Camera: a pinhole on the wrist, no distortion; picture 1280 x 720 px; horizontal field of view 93.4 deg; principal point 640.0 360.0 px. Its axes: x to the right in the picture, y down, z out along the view. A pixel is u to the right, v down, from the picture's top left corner.
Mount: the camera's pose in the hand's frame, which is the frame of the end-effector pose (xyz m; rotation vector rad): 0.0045 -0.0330 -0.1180 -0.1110 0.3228 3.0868
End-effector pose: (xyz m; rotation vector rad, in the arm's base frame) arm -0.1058 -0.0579 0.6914 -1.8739 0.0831 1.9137
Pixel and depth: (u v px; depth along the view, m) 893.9 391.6 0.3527
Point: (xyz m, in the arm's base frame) -0.3247 -0.0507 0.8613
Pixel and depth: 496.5 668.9 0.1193
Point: -0.0926 0.0143 0.6896
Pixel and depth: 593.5 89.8 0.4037
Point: -0.4117 -0.1708 0.6319
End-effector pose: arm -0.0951 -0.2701 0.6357 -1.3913 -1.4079 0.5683
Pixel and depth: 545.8 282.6 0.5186
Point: -0.3585 -0.0696 0.3971
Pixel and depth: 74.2 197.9 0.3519
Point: -0.1807 0.1200 0.5491
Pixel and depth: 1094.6 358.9 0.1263
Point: -0.1150 -0.3628 0.6071
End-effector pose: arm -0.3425 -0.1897 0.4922 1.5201 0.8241 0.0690
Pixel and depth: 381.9 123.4 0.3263
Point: -0.0851 -0.2628 0.5473
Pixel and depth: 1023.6 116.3 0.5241
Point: -0.3064 -0.6196 0.8532
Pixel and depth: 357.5 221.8 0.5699
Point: 0.1443 -0.4082 0.5050
